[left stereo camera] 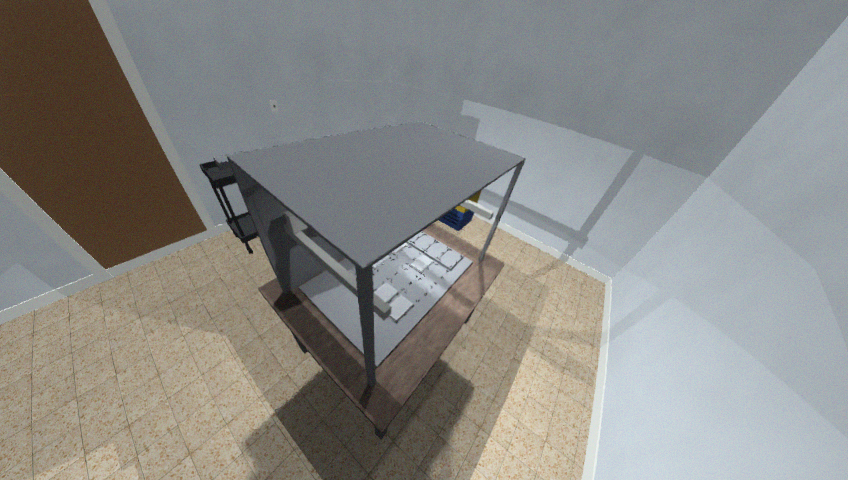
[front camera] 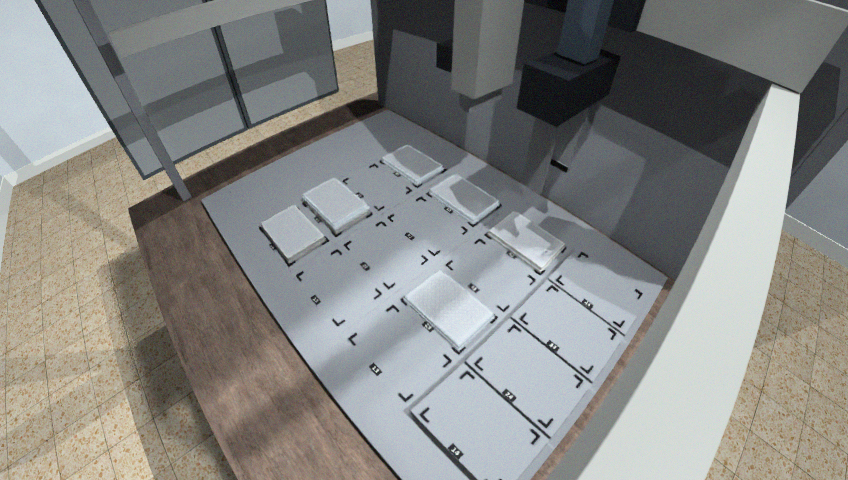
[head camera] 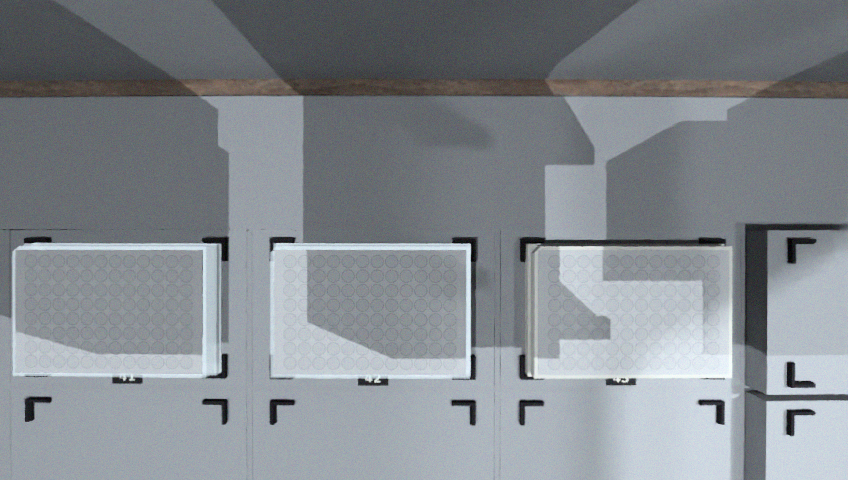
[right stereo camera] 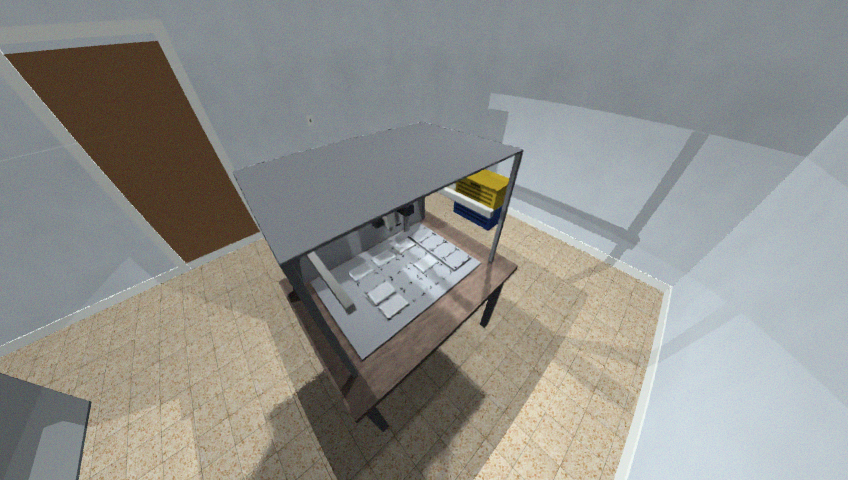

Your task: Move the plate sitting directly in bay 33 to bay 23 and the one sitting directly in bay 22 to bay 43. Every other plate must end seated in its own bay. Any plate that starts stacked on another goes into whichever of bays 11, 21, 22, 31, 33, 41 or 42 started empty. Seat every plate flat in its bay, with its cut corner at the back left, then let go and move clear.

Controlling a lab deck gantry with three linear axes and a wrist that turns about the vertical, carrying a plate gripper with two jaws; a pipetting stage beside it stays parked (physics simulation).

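Seen in the pictures: gripper, between the fingertips: [front camera: 545, 176] [right stereo camera: 402, 227]; robot's base, origin of its link: [left stereo camera: 396, 322] [front camera: 261, 228] [right stereo camera: 389, 319].
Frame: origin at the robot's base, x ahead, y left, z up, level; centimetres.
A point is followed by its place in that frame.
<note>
My gripper [front camera: 553, 175] @[x 39.2, y 36.4, z 16.0 cm] is raised above the back right of the deck, open and empty; its jaws partly blend into the dark wall. A plate [front camera: 526, 240] @[x 39.6, y 35.6, z 1.4 cm] [head camera: 630, 312] @[x 39.0, y 36.4, z 1.4 cm] sits flat in bay 43, cut corner at the back left. A plate [front camera: 450, 309] @[x 40.0, y 14.5, z 1.4 cm] [right stereo camera: 424, 263] @[x 37.9, y 15.0, z 1.4 cm] sits in bay 23. Plates sit in bay 41 and bay 42, and one plate [front camera: 293, 231] @[x 7.3, y 4.4, z 1.4 cm] [right stereo camera: 393, 305] @[x 6.1, y 4.3, z 1.5 cm] sits in bay 11. A taller pile [front camera: 336, 202] @[x 7.6, y 14.8, z 2.7 cm] [right stereo camera: 380, 292] @[x 5.5, y 14.7, z 2.8 cm], which looks like two stacked plates, stands in bay 21. Bays 22, 31 and 33 hold no plate. The jaws do not show in the head view.
The pipetting stage [front camera: 484, 47] hangs left of the gripper. A pale rail [front camera: 737, 285] @[x 62.3, y 5.8, z 40.0 cm] runs along the right side. Raised bays with dividers line the deck's right part. The dark back wall stands behind bays 41 to 43.
</note>
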